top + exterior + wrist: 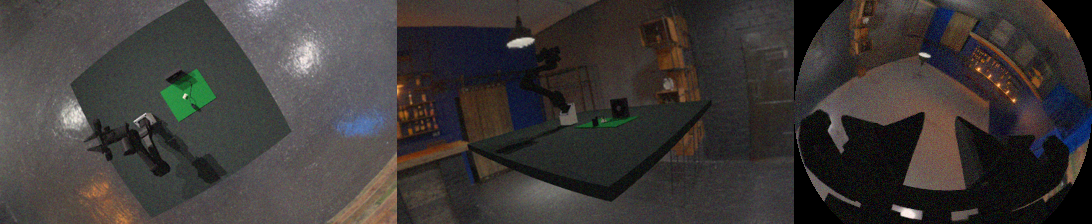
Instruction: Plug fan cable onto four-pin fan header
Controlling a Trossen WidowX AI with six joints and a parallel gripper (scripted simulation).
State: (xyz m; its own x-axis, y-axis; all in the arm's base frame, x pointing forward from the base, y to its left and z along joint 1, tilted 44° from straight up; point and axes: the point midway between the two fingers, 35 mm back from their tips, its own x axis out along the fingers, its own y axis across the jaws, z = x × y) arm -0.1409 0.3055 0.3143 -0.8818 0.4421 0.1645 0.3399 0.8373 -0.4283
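My gripper tip is now 540 mm above the dark plug, 490 mm short of it and 90 mm to the left of it. The rest, counted from my gripper tip: green board: 570 mm below, 500 mm ahead; then black fan: 500 mm below, 490 mm ahead, 150 mm to the left.
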